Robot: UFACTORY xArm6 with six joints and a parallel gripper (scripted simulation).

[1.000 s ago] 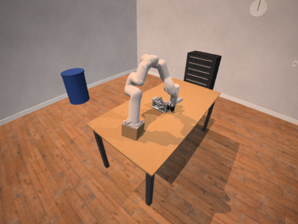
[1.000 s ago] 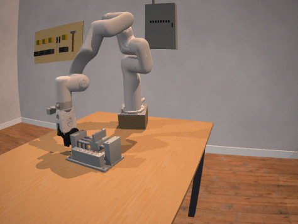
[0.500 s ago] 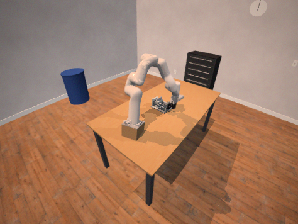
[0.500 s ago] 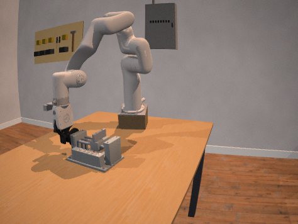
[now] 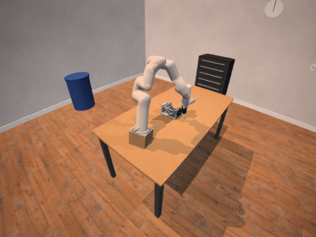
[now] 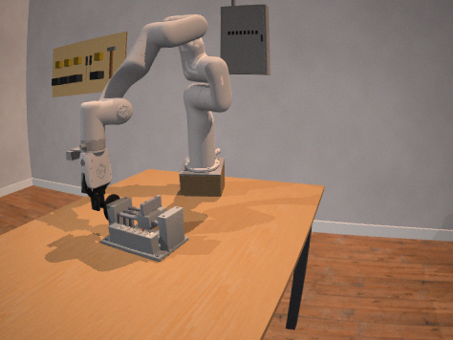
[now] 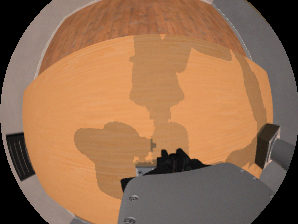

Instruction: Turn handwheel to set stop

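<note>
Now: hand 20 mm to the right of the black handwheel, 10 mm past it and 10 mm above it. Also, from my hand: grey stop fixture (180 mm to the left, 40 mm behind).
</note>
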